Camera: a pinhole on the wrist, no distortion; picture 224 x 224 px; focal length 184.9 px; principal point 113.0 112.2 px. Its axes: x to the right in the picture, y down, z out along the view. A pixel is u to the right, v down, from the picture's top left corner.
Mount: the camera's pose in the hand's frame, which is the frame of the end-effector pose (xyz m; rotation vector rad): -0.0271 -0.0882 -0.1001 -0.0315 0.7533 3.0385
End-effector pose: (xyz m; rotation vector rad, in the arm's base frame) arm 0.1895 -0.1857 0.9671 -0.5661 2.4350 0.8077
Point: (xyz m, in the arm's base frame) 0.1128 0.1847 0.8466
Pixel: 83.5 66.6
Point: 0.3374 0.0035 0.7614
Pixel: 114.3 177.0
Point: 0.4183 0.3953 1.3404
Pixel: outside the picture
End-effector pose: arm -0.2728 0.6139 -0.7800 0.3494 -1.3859 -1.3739
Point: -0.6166 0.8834 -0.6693
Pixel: 114.5 171.1
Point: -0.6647 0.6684 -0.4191
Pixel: 16.7 128.2
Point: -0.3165 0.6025 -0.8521
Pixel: 74.8 200.8
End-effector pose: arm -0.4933 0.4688 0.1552 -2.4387 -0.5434 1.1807
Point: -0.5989 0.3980 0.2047
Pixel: 214.4 86.8
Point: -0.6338 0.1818 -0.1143
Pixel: 118.2 22.0
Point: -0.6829 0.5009 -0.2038
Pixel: 47.3 125.2
